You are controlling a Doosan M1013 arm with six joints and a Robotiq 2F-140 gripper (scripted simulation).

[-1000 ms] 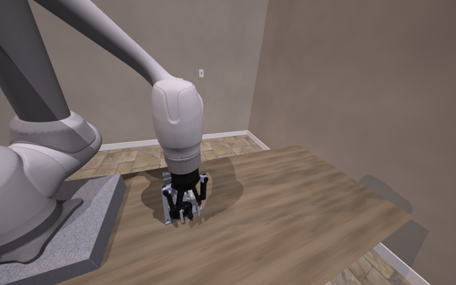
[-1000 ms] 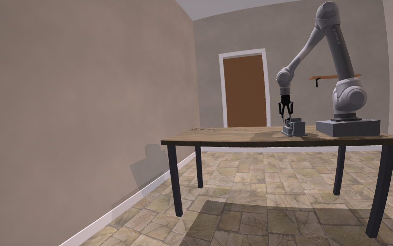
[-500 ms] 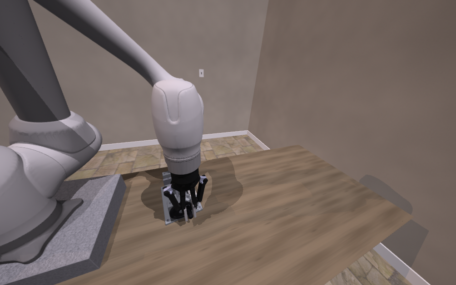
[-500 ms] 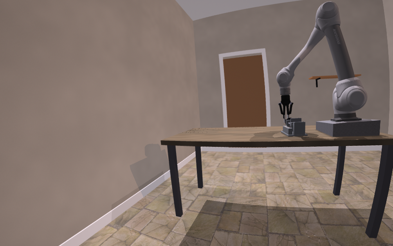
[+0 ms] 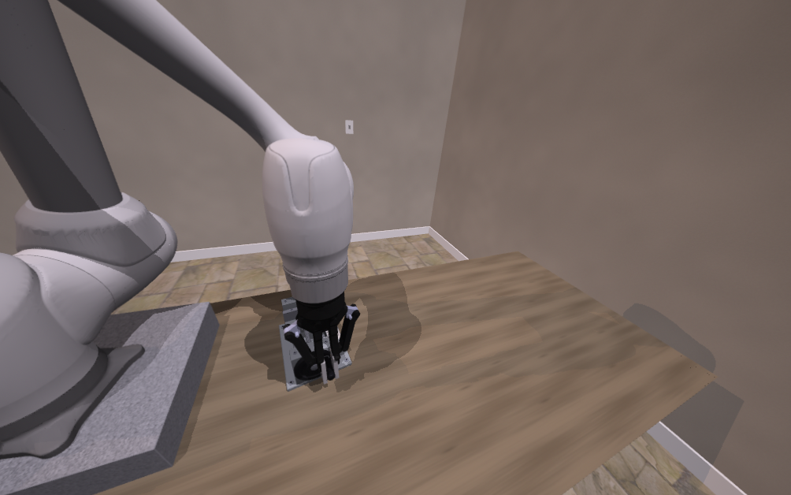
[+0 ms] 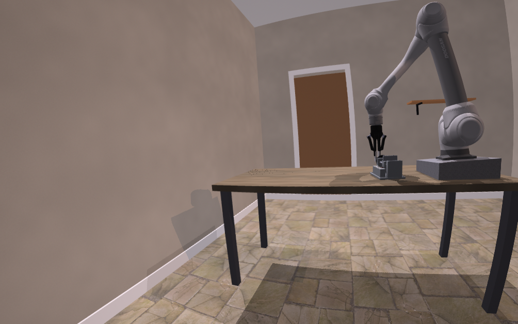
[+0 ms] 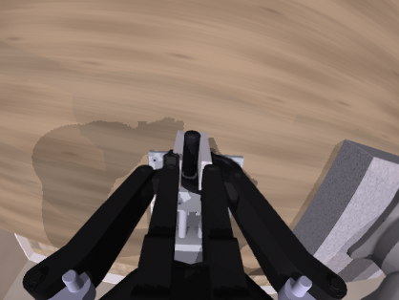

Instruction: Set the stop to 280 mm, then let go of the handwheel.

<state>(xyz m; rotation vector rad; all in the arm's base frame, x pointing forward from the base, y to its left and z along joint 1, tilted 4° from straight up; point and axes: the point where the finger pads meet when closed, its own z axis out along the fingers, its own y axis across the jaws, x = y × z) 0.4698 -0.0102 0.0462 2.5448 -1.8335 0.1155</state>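
Right now the handwheel is 2 cm to the left of my hand, 2 cm below it and 1 cm behind it.
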